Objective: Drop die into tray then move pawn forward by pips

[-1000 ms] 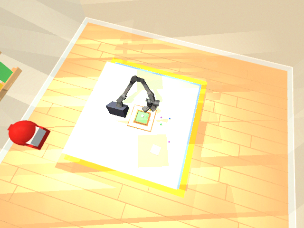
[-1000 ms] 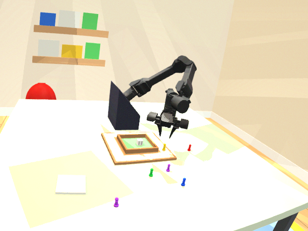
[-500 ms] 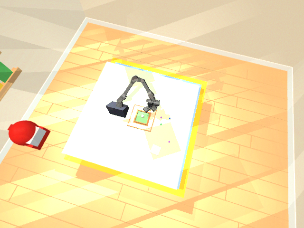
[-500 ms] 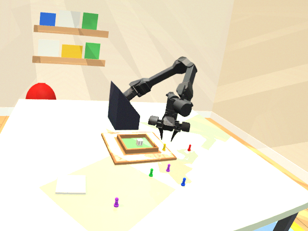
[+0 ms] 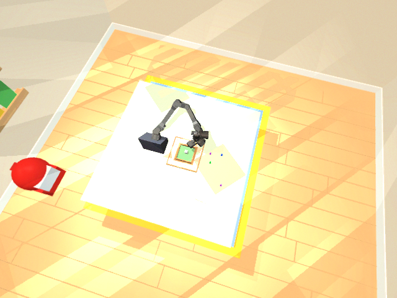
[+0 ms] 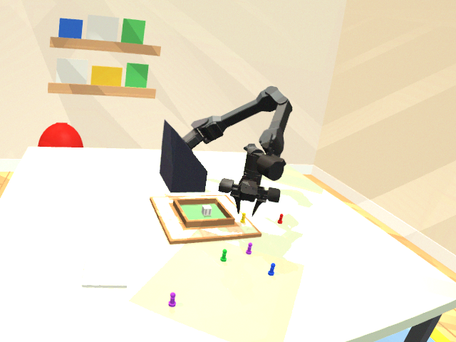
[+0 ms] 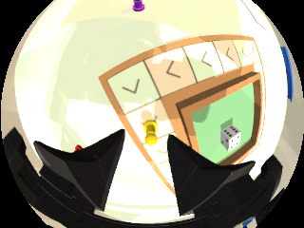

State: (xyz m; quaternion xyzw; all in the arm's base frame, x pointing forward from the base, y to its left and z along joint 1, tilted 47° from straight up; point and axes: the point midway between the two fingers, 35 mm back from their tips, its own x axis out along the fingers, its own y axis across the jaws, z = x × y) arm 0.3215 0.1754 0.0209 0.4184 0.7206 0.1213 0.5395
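The yellow pawn lies 10 mm below my gripper tip. Also, from my gripper tip: green dice tray (60 mm behind, 120 mm to the right, 30 mm below); white die (60 mm behind, 110 mm to the right, 10 mm below); red pawn (10 mm behind, 140 mm to the left, 20 mm below).
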